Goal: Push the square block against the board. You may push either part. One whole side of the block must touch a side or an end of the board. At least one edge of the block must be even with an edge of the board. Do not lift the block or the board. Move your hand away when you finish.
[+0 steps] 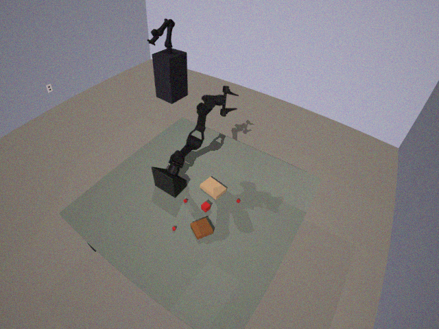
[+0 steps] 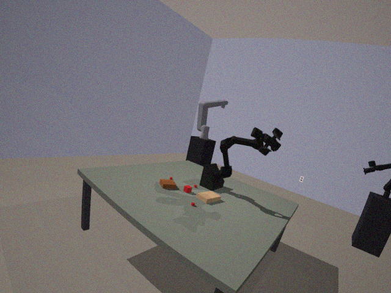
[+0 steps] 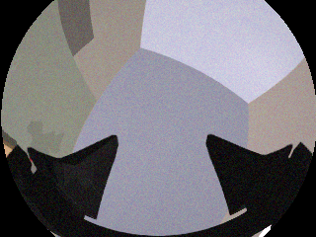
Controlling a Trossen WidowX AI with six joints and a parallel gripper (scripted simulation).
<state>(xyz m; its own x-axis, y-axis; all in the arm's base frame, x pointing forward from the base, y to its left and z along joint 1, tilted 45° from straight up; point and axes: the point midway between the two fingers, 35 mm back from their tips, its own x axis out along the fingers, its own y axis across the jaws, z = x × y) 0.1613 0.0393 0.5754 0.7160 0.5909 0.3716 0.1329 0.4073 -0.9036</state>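
The red cube lies 48 cm to the right of my gripper tip, 46 cm below it and 13 cm ahead of it. Round my gripper tip: tan board: 46 cm below, 33 cm to the right, 7 cm ahead; square block: 61 cm to the right, 46 cm below, 21 cm ahead.
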